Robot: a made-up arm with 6 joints. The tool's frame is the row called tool.
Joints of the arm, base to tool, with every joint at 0 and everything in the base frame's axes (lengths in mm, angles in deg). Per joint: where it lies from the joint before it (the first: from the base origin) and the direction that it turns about. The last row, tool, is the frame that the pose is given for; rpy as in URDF.
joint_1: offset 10.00 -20.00 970.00 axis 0 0 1
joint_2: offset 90.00 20.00 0.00 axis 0 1 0
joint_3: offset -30.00 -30.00 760.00 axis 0 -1 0
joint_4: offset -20.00 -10.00 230.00 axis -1 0 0
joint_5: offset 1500.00 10.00 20.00 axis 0 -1 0
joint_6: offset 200.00 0.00 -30.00 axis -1 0 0
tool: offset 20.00 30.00 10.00 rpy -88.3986 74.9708 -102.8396
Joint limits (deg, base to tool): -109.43..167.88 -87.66..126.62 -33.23..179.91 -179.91..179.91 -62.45..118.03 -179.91..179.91
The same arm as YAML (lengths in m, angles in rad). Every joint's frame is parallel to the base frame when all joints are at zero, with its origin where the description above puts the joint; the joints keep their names.
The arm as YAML. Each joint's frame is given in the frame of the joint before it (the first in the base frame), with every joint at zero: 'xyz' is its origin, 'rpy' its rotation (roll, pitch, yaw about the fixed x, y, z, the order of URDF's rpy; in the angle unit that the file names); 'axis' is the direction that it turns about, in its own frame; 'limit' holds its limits. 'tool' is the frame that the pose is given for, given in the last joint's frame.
units:
  length: m
  angle: rad
joints:
  - name: joint_1
    type: revolute
    origin:
      xyz: [0.01, -0.02, 0.97]
      rpy: [0.0, 0.0, 0.0]
    axis: [0.0, 0.0, 1.0]
    limit:
      lower: -1.9099
      upper: 2.9301
  - name: joint_2
    type: revolute
    origin:
      xyz: [0.09, 0.02, 0.0]
      rpy: [0.0, 0.0, 0.0]
    axis: [0.0, 1.0, 0.0]
    limit:
      lower: -1.53
      upper: 2.2099
  - name: joint_3
    type: revolute
    origin:
      xyz: [-0.03, -0.03, 0.76]
      rpy: [0.0, 0.0, 0.0]
    axis: [0.0, -1.0, 0.0]
    limit:
      lower: -0.58
      upper: 3.14
  - name: joint_4
    type: revolute
    origin:
      xyz: [-0.02, -0.01, 0.23]
      rpy: [0.0, 0.0, 0.0]
    axis: [-1.0, 0.0, 0.0]
    limit:
      lower: -3.14
      upper: 3.14
  - name: joint_5
    type: revolute
    origin:
      xyz: [1.5, 0.01, 0.02]
      rpy: [0.0, 0.0, 0.0]
    axis: [0.0, -1.0, 0.0]
    limit:
      lower: -1.09
      upper: 2.06
  - name: joint_6
    type: revolute
    origin:
      xyz: [0.2, 0.0, -0.03]
      rpy: [0.0, 0.0, 0.0]
    axis: [-1.0, 0.0, 0.0]
    limit:
      lower: -3.14
      upper: 3.14
tool:
  origin:
    xyz: [0.02, 0.03, 0.01]
    rpy: [-1.5428, 1.3085, -1.7949]

